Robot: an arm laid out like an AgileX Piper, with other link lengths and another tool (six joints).
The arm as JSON. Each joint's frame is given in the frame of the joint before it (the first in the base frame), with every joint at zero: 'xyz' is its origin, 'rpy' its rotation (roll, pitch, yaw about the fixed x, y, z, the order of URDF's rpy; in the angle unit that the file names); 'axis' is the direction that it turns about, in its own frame. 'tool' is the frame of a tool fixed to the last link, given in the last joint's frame.
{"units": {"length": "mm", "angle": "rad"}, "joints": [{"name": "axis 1", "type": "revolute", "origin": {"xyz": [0.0, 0.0, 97.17], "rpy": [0.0, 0.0, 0.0]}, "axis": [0.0, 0.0, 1.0]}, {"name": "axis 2", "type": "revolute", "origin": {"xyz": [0.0, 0.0, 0.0], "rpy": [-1.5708, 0.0, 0.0]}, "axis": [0.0, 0.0, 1.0]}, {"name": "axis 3", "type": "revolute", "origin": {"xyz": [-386.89, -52.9, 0.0], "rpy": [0.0, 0.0, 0.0]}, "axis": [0.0, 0.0, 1.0]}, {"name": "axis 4", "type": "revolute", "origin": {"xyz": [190.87, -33.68, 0.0], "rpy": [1.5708, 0.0, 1.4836]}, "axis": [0.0, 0.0, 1.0]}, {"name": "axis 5", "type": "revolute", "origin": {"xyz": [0.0, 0.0, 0.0], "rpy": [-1.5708, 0.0, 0.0]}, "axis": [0.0, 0.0, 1.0]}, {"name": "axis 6", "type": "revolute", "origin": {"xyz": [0.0, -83.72, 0.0], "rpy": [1.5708, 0.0, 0.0]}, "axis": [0.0, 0.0, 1.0]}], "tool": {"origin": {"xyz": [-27.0, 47.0, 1.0], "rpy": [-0.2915, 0.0, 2.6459]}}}
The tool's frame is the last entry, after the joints.
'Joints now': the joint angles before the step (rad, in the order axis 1, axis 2, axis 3, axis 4, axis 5, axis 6). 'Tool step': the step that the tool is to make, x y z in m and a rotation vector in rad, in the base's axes. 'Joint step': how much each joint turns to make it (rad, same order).
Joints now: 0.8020, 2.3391, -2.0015, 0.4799, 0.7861, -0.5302
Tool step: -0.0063, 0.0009, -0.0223, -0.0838, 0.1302, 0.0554
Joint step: 0.0021, 0.0363, 0.0001, 0.0199, 0.1295, 0.0003
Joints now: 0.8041, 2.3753, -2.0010, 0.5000, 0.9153, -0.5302
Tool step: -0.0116, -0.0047, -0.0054, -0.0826, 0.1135, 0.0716
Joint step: 0.0030, 0.0054, 0.0000, 0.0040, 0.1514, 0.0001
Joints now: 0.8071, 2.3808, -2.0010, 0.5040, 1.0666, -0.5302
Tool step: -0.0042, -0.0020, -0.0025, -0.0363, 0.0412, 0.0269
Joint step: 0.0015, 0.0032, -0.0005, -0.0042, 0.0580, 0.0028
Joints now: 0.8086, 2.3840, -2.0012, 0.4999, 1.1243, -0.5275
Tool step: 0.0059, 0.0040, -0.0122, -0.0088, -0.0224, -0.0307
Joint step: 0.0007, 0.0213, -0.0015, -0.0213, -0.0427, 0.0211
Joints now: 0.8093, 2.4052, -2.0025, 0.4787, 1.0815, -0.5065
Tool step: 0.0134, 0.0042, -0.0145, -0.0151, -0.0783, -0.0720
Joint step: -0.0020, 0.0229, -0.0069, -0.0733, -0.0910, 0.0627
